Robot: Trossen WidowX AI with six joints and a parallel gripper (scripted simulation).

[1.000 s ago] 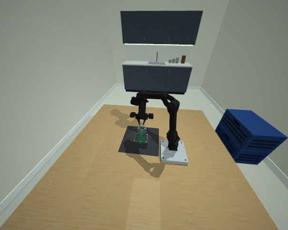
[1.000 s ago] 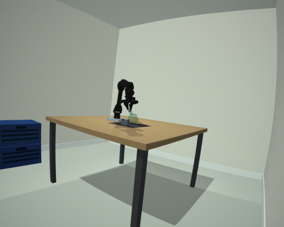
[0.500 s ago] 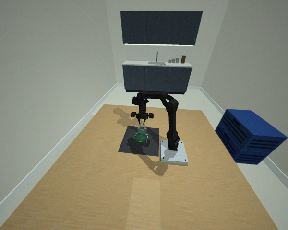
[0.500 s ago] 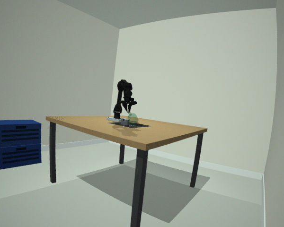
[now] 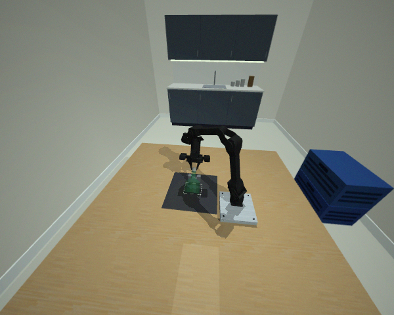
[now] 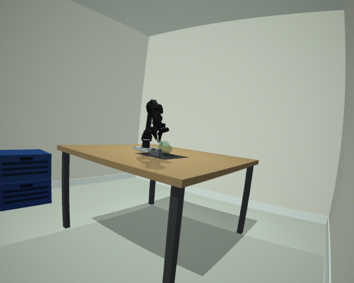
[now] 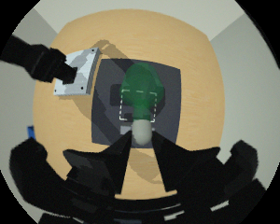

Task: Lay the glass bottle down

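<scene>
The green glass bottle lies 4 cm to the left of my gripper tip and 3 cm below it. Also, from my gripper tip: dark mat: 6 cm to the left, 12 cm below.
</scene>
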